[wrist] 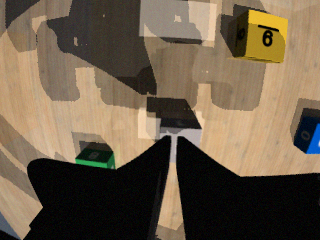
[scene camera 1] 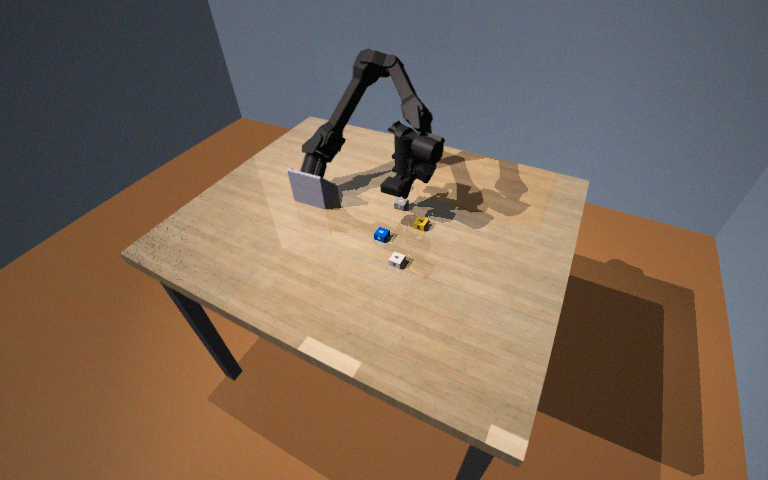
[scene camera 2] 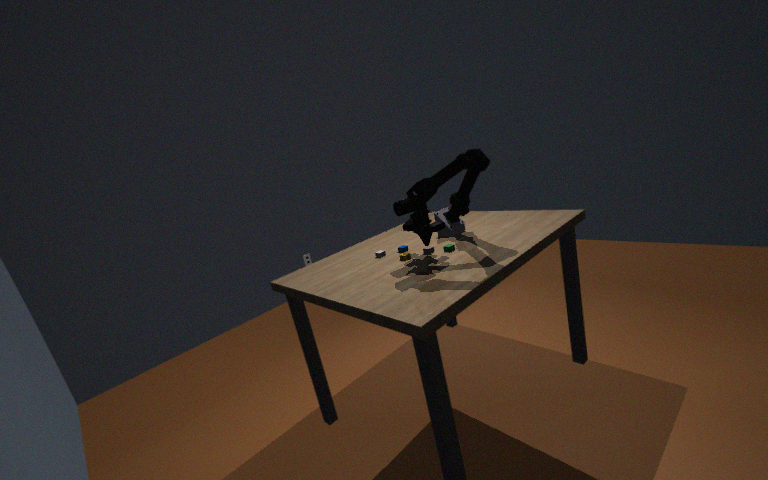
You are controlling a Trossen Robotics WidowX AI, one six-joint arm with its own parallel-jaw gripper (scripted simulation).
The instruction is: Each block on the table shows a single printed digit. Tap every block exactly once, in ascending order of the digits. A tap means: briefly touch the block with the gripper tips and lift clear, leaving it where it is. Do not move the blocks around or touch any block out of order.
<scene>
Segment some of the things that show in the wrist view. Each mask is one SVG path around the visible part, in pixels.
The gripper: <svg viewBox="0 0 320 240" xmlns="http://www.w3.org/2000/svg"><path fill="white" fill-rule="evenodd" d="M0 231L0 240L17 240L16 237L9 235L8 232ZM177 136L176 172L177 181L179 181L181 211L183 211L185 240L320 240L319 172L301 173L301 175L299 173L299 175L239 176L233 173L233 171L228 171L228 168L225 168L224 165L217 163L213 157L205 155L192 141ZM171 136L161 137L153 147L149 147L147 151L141 153L136 159L121 165L117 169L92 167L92 165L80 165L79 163L65 163L65 161L44 159L44 157L32 160L27 165L27 175L29 181L31 181L33 191L35 191L37 199L39 199L43 208L37 213L32 223L29 224L31 231L27 233L23 240L155 239L157 224L159 224L161 201L163 201L165 183L167 183Z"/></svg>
A grey block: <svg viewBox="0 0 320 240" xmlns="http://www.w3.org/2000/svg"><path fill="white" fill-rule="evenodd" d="M161 117L159 140L161 137L171 136L169 163L176 163L177 136L192 141L193 144L200 148L203 128L201 128L199 121L164 119L164 117Z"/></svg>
A yellow block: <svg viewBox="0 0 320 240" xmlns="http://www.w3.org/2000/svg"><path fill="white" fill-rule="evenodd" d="M241 13L236 20L235 49L233 49L235 55L233 57L236 57L236 59L263 61L263 63L283 63L288 19L268 15L268 13L253 11L253 9L249 9L249 11L247 9L247 11Z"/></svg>
</scene>
